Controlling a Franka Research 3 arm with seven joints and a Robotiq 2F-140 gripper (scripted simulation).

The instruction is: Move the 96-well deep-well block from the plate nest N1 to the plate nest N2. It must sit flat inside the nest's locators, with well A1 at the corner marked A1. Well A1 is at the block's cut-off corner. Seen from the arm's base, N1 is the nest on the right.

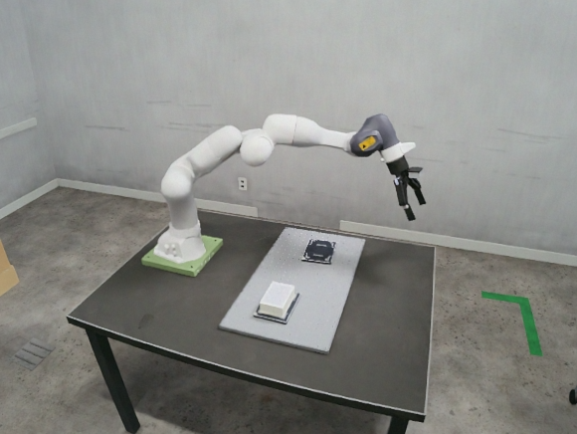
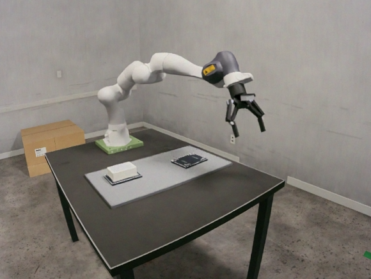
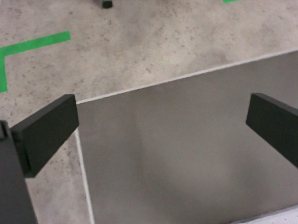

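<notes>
Right now the white 96-well deep-well block is 430 mm behind my hand, 420 mm to the right of it and 210 mm below it. Round my hand: plate nest N2 (370 mm behind, 230 mm below, 40 mm to the right); plate nest N1 (430 mm behind, 420 mm to the right, 230 mm below).
</notes>
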